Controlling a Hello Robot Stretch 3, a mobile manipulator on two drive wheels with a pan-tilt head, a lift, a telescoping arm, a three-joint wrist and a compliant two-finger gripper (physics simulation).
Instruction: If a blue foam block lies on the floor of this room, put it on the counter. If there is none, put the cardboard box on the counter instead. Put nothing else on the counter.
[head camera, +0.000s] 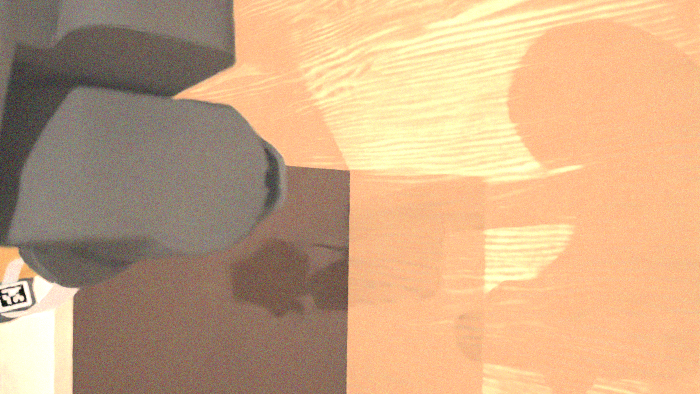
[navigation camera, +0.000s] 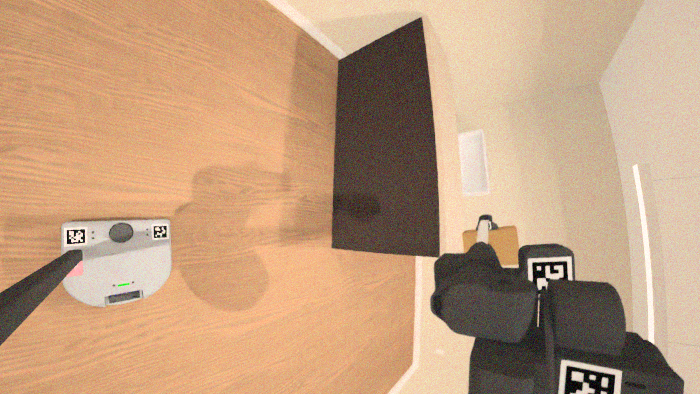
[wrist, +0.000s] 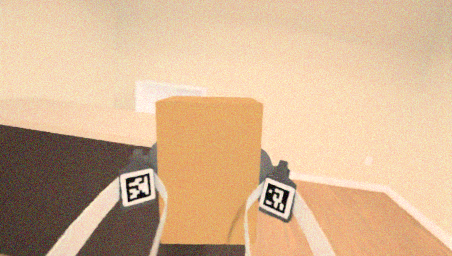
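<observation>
The cardboard box (head camera: 6, 257) (navigation camera: 506, 242) (wrist: 210, 130) is plain orange-tan. My gripper (wrist: 211, 159) is shut on it, with one fingertip pad on each side in the wrist view. The counter (head camera: 210, 355) (navigation camera: 385, 135) (wrist: 60, 185) has a dark front and a pale top. In the navigation camera view the box shows to the right of the counter's near end, high up. In the head camera view the wrist hides most of the box, and I cannot tell if the box touches the counter top. A blue foam block does not show in these views.
My grey base (navigation camera: 117, 265) stands on the wood floor (head camera: 625, 300) (navigation camera: 125, 125) (wrist: 345, 220), away from the counter's front. A white rectangular thing (navigation camera: 474, 162) (wrist: 150, 97) shows beyond the counter top, against the beige wall (wrist: 325, 75). A white baseboard (wrist: 345, 184) runs along the wall's foot.
</observation>
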